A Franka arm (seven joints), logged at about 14 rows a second.
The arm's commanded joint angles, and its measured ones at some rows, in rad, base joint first. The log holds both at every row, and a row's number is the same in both.
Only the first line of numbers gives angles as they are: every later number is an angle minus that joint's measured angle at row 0.
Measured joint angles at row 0:
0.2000, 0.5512, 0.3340, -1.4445, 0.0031, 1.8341, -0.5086
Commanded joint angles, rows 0 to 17:
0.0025, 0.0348, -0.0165, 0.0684, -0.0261, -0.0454, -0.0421
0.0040, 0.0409, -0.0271, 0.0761, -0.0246, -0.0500, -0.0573
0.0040, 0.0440, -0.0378, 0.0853, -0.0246, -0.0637, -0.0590
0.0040, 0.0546, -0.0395, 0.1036, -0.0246, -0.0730, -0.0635
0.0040, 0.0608, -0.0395, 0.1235, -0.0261, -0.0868, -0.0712
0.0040, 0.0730, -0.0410, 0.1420, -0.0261, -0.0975, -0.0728
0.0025, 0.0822, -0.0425, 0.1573, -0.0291, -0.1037, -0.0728
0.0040, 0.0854, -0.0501, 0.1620, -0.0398, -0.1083, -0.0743
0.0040, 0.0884, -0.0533, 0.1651, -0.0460, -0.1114, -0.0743
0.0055, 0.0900, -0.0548, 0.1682, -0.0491, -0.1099, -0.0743
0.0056, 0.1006, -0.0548, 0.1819, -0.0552, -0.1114, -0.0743
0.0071, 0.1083, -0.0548, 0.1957, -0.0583, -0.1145, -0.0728
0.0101, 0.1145, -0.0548, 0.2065, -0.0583, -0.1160, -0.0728
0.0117, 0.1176, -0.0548, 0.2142, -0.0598, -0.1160, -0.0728
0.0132, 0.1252, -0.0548, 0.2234, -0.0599, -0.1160, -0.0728
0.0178, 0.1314, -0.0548, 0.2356, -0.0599, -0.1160, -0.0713
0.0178, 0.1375, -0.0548, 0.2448, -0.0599, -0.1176, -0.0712
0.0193, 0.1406, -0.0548, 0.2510, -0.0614, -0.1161, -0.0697
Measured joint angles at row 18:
0.0051, 0.1034, -0.0507, 0.1842, -0.0387, -0.0897, -0.0541
